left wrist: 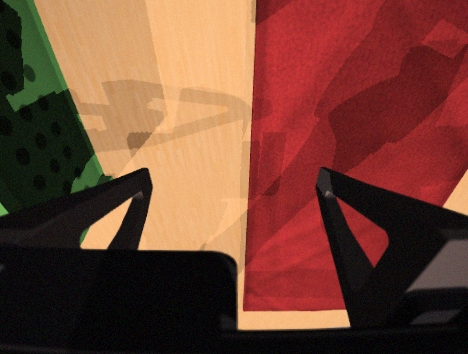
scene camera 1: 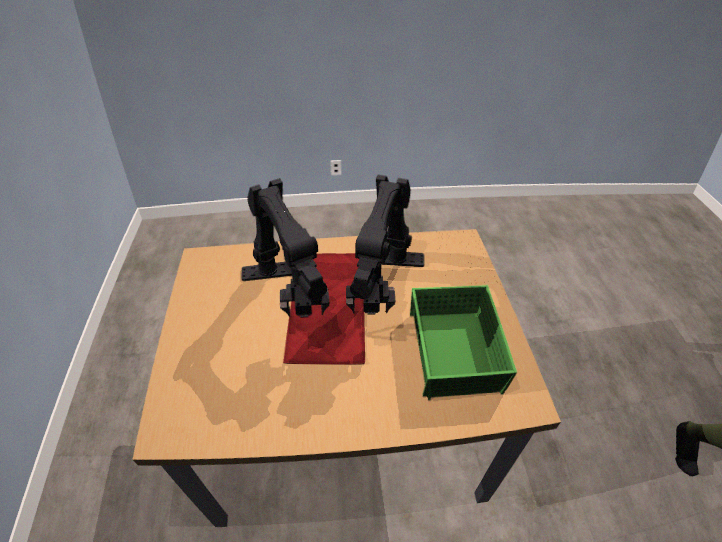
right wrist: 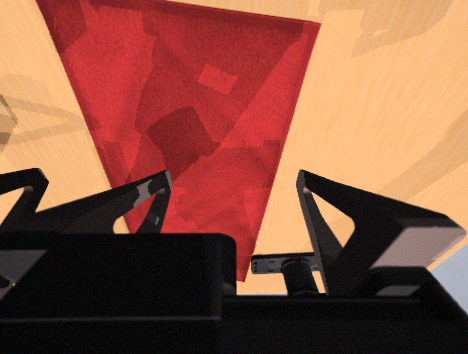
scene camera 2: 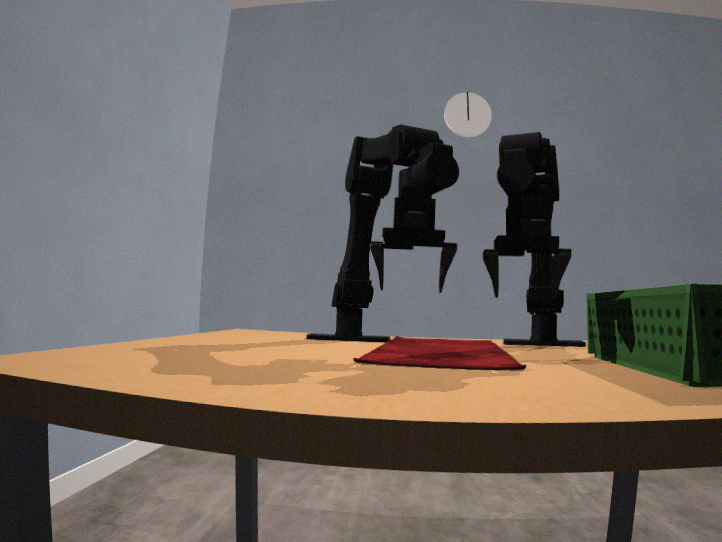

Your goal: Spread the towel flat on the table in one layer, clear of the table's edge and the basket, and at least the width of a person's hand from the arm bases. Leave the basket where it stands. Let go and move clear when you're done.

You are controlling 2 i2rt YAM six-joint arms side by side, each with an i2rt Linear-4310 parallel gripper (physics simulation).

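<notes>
The red towel lies as a long, narrow rectangle on the table, its far end close to the arm bases. Its surface shows slight creases under shadows, and its near edge looks slightly thick; whether it is one layer or folded I cannot tell. The green basket stands apart from it at the right in scene camera 1. My left gripper is open and empty, high above the towel's right side. My right gripper is open and empty, high above its left side.
The left arm's base plate and the right arm's base plate sit near the table's far edge. The two grippers hang close beside each other. The table extends in front of the towel.
</notes>
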